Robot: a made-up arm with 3 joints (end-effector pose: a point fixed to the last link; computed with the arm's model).
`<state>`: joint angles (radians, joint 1 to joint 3).
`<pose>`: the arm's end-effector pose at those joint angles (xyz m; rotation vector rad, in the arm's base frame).
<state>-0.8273 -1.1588 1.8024</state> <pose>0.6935 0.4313 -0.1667 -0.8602 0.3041 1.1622</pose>
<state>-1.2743 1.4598 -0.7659</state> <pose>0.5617 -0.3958 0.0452 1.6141 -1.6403 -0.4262</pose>
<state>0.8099 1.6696 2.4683</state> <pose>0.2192 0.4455 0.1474 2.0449 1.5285 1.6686</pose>
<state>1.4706 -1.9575 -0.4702</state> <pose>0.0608 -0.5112 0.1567 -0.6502 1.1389 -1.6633</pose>
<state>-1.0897 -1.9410 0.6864</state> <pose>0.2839 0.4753 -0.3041 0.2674 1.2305 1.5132</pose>
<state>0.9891 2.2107 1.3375</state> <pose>-0.0921 0.1773 0.1343 -1.1658 -2.4898 -0.4382</pose>
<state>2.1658 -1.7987 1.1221</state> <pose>0.4020 -0.4890 0.4038 1.8947 -2.0727 1.1918</pose>
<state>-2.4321 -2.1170 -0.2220</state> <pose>0.0445 0.4352 0.3067 1.3914 1.1449 2.2779</pose>
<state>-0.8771 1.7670 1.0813</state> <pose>0.0834 -0.2885 0.2618 -0.1480 -0.9867 -1.4687</pose>
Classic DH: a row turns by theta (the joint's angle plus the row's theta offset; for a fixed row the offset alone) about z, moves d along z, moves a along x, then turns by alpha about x. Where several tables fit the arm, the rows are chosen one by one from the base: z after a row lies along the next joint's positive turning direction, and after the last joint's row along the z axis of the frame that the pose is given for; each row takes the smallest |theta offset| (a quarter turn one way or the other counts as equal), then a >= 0, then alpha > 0; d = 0 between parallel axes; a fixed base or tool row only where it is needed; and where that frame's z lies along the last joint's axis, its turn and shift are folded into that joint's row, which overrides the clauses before.
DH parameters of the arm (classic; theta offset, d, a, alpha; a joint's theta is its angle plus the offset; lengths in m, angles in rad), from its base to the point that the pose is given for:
base (fixed): -1.5708 0.0536 0 1.5708
joint 1: -1.5708 -0.3441 0.0888 -1.5708
joint 2: 0 -0.0522 0.0353 1.5708
joint 3: 1.5708 -0.4861 0.2165 -1.5708
tool (fixed): 1.5708 0.0286 0 0

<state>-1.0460 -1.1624 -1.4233</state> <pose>0.3121 0.5433 -0.2701 2.1202 1.4491 -0.2767</pose>
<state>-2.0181 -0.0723 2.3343</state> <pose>0.8362 -0.0757 0.2642 -0.3161 -0.0413 0.0597</pose>
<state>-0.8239 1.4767 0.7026</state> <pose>0.2639 -0.3629 0.2607 0.0984 -1.0676 -1.0213</pose>
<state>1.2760 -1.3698 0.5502</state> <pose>0.5414 -0.5553 0.0077 -1.4997 1.4470 -0.5495</pose>
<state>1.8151 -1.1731 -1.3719</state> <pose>0.3094 -0.6074 0.2242 -0.3909 -0.0268 -1.1815</pose>
